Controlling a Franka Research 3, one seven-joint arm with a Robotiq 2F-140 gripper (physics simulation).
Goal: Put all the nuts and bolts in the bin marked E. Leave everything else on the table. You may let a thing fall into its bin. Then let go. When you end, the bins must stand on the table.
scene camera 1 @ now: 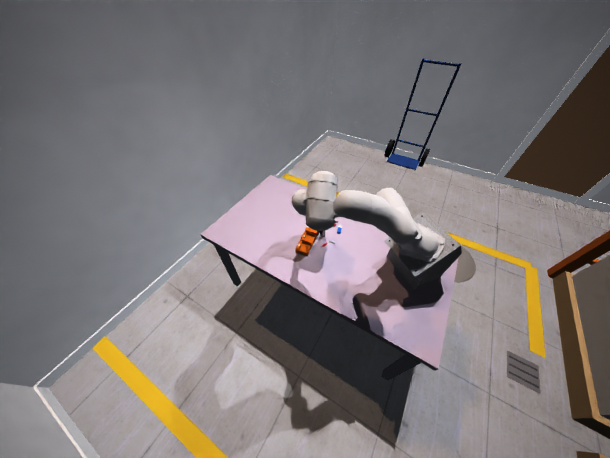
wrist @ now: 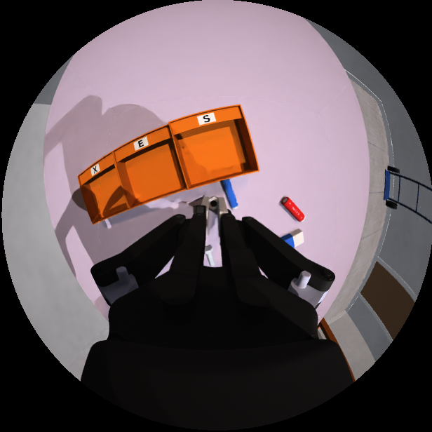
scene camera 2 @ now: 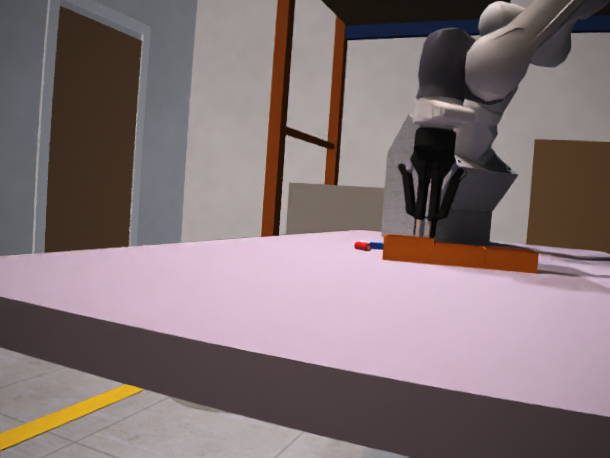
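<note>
My gripper [scene camera 1: 322,233] [scene camera 2: 425,229] [wrist: 213,206] is shut on the metal nut [wrist: 214,203], which shows between its fingertips in the wrist view. It is low beside the bins, near the edge of bin S [wrist: 212,150]. Bin E [wrist: 154,172] [scene camera 2: 459,255] [scene camera 1: 306,241] is the orange middle bin of the joined row; its visible floor is bare. A pale bolt [wrist: 210,255] [scene camera 1: 332,242] lies on the table and shows between the finger linkages in the wrist view. The height of the nut above the table is hard to tell.
Bin X [wrist: 105,195] is at the row's other end. A blue battery [wrist: 229,194] lies against bin S, close to the fingertips. A red battery [wrist: 292,209] [scene camera 2: 362,246] and a blue-and-white eraser [wrist: 293,238] [scene camera 1: 339,230] lie nearby. Another red thing [scene camera 1: 324,245] lies near the bolt.
</note>
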